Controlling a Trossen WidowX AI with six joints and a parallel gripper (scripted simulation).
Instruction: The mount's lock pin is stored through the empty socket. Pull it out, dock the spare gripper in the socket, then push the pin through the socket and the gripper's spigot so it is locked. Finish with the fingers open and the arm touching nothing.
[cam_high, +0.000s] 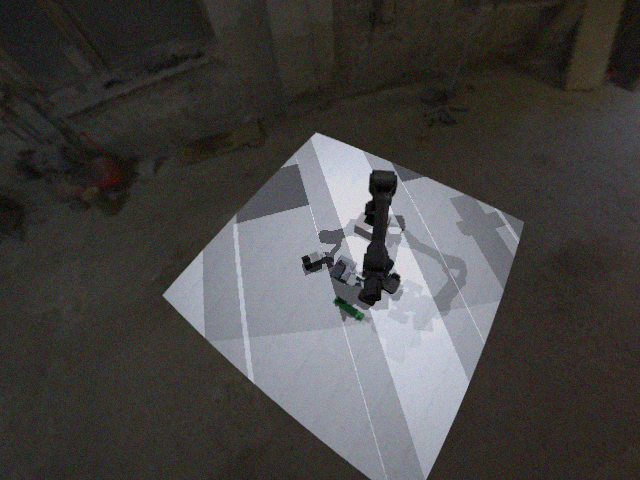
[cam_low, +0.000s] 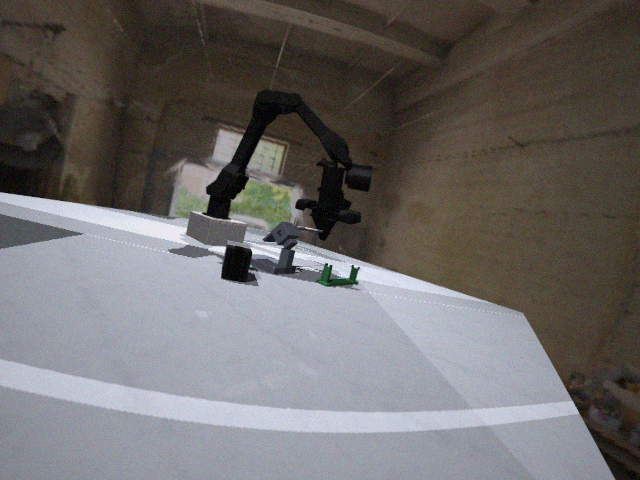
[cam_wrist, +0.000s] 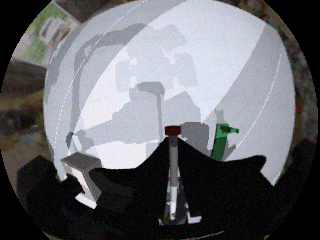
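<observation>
My gripper tip is 110 mm short of the green cradle, 70 mm to the left of it and 60 mm above it. The rest, counted from my gripper tip: grey mount (20 mm behind, 170 mm to the right, 30 mm below); then black spare gripper (20 mm behind, 300 mm to the right, 60 mm below).
</observation>
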